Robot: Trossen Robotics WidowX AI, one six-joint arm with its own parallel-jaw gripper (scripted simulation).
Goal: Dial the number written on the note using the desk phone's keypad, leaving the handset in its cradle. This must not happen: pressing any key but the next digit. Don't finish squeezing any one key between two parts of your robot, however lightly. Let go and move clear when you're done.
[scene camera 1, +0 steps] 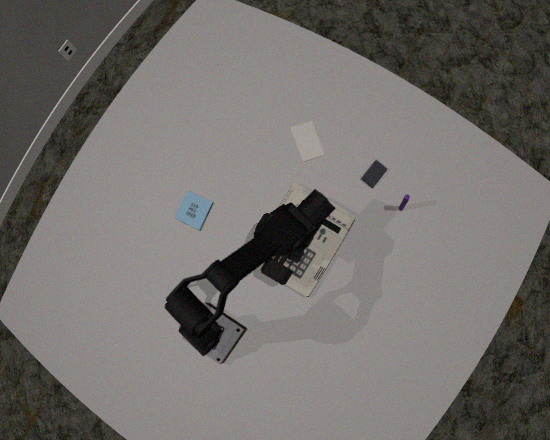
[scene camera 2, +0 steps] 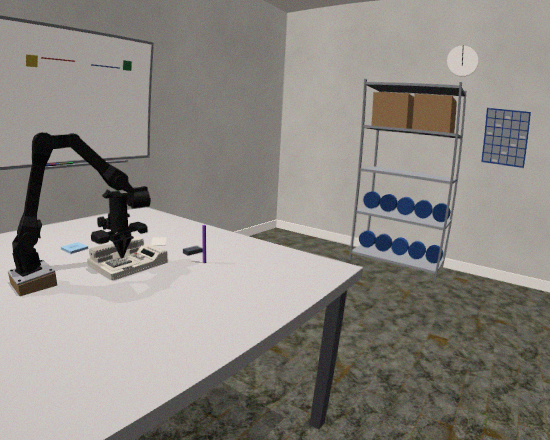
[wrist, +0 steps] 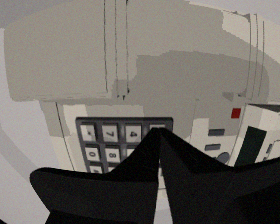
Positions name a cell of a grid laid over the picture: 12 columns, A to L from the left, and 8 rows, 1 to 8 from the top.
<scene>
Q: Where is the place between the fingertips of my gripper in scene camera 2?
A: C5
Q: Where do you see a white card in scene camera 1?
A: G3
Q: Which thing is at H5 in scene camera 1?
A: A beige desk phone.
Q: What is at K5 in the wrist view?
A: A beige desk phone.
</scene>
